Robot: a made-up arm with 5 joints.
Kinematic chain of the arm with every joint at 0, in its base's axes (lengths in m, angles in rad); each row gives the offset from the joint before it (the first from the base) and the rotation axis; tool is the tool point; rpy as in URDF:
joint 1: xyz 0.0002 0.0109 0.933 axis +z
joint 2: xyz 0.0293 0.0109 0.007 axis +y
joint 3: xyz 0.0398 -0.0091 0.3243 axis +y
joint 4: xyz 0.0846 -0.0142 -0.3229 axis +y
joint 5: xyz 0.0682 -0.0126 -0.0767 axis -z
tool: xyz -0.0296 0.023 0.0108 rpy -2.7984 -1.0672 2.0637
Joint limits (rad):
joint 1: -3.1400..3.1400
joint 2: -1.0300..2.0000
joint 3: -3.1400..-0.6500
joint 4: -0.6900..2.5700
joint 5: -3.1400..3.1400
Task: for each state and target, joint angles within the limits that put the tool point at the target. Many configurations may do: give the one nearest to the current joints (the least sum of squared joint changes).
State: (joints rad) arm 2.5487 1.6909 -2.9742 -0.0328 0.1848
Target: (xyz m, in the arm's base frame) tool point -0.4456 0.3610 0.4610
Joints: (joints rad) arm 2.4746 1.9620 -2.3052 -0.0851 0.0951
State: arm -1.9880 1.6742 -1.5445 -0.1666 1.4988
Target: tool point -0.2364 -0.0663 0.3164
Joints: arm -2.7688 2.0000 -1.5797 0.6239 2.1911
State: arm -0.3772 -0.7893 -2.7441 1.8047 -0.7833
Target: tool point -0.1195 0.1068 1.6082
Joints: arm -0.8446 -0.4731 -2.7823 1.3590 -0.6826
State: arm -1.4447 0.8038 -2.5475 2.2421 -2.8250
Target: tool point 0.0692 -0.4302 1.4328
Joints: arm -1.2881 0.3562 -2.6589 2.4232 -2.7896
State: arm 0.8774 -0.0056 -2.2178 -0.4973 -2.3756
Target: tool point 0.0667 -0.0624 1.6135
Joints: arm 1.6278 -0.5342 -2.0330 -0.6900 -2.3522
